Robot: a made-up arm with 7 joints.
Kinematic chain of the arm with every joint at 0, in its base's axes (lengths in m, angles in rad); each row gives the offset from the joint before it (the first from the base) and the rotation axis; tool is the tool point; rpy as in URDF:
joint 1: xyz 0 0 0.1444 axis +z
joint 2: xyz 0 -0.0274 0.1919 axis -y
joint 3: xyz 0 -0.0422 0.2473 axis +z
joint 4: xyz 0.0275 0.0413 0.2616 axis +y
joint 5: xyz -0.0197 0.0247 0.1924 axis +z
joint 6: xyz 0 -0.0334 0.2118 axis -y
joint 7: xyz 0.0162 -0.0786 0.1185 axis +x
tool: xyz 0 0 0 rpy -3.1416 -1.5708 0
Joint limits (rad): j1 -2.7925..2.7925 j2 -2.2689..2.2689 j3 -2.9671..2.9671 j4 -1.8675..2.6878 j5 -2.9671..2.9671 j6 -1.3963..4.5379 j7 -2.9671..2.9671
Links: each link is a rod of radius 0.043 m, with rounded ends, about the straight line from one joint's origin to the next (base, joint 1, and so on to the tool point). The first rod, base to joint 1, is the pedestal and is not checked.
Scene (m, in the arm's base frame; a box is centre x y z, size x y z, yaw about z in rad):
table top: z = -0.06
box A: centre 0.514 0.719 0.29 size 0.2 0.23 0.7 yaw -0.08
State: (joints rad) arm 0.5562 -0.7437 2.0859 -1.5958 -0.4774 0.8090 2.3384
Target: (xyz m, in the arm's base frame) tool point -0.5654 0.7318 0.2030
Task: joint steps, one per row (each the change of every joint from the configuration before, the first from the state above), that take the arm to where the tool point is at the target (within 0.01 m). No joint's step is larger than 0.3 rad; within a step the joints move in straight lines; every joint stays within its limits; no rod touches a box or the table.
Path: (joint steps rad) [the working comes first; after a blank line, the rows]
Joints at the target: 2.4152 -1.3109 2.7789 -0.7119 -0.2369 0.4855 2.3384
Straight joint move there: touches box A.

1: 0.2380 0.0152 0.1846 -0.0208 -0.2248 0.2021 0.0050
2: 0.2380 0.0152 0.1845 -0.0208 -0.2248 0.2021 0.0051
3: 0.2380 0.0152 0.1846 -0.0209 -0.2248 0.2020 0.0050
4: 0.2380 0.0152 0.1845 -0.0208 -0.2249 0.2021 0.0050
5: 0.2267 -0.1570 -0.0113 0.2418 0.2850 -0.2829 -0.0050
6: 0.2268 -0.1570 -0.0113 0.2418 0.2849 -0.2830 -0.0050
7: 0.2267 -0.1570 -0.0113 0.2418 0.2850 -0.2830 -0.0051
8: 0.2268 -0.1570 -0.0113 0.2418 0.2849 -0.2829 -0.0050

